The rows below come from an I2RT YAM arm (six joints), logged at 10 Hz.
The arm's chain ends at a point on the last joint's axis. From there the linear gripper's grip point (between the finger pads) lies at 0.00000 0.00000 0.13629 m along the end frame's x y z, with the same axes.
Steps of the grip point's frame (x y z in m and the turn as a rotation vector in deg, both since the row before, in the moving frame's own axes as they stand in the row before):
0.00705 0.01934 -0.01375 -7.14 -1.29 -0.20
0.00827 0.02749 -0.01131 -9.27 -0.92 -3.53
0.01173 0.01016 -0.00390 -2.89 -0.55 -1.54
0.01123 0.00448 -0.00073 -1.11 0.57 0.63
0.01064 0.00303 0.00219 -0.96 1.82 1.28
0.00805 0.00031 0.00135 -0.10 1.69 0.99
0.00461 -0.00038 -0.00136 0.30 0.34 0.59
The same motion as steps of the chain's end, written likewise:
0.01008 0.00240 -0.01266 -7.14 -1.29 -0.20
0.00977 0.00548 -0.00951 -9.27 -0.92 -3.53
0.01295 0.00327 -0.00372 -2.89 -0.55 -1.54
0.00989 0.00183 -0.00070 -1.11 0.57 0.63
0.00634 0.00070 0.00228 -0.96 1.82 1.28
0.00403 0.00004 0.00141 -0.10 1.69 0.99
0.00380 0.00033 -0.00136 0.30 0.34 0.59

